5 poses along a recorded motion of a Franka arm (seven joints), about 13 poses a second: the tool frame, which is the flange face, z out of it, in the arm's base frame.
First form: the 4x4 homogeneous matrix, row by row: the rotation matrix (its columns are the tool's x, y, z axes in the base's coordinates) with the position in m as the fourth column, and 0 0 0 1 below. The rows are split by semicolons.
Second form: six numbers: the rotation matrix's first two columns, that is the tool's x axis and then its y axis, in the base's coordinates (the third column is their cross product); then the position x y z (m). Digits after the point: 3 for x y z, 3 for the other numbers.
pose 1, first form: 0.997 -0.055 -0.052 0.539; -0.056 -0.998 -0.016 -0.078; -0.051 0.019 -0.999 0.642; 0 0 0 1
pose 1, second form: 0.997 -0.056 -0.051 -0.055 -0.998 0.019 0.539 -0.078 0.642
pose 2, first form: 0.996 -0.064 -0.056 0.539; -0.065 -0.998 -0.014 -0.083; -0.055 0.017 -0.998 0.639; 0 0 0 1
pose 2, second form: 0.996 -0.065 -0.055 -0.064 -0.998 0.017 0.539 -0.083 0.639
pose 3, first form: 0.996 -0.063 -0.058 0.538; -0.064 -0.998 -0.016 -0.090; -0.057 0.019 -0.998 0.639; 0 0 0 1
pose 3, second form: 0.996 -0.064 -0.057 -0.063 -0.998 0.019 0.538 -0.090 0.639
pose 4, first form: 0.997 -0.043 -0.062 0.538; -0.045 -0.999 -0.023 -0.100; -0.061 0.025 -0.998 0.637; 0 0 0 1
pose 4, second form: 0.997 -0.045 -0.061 -0.043 -0.999 0.025 0.538 -0.100 0.637
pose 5, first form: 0.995 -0.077 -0.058 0.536; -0.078 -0.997 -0.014 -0.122; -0.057 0.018 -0.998 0.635; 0 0 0 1
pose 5, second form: 0.995 -0.078 -0.057 -0.077 -0.997 0.018 0.536 -0.122 0.635
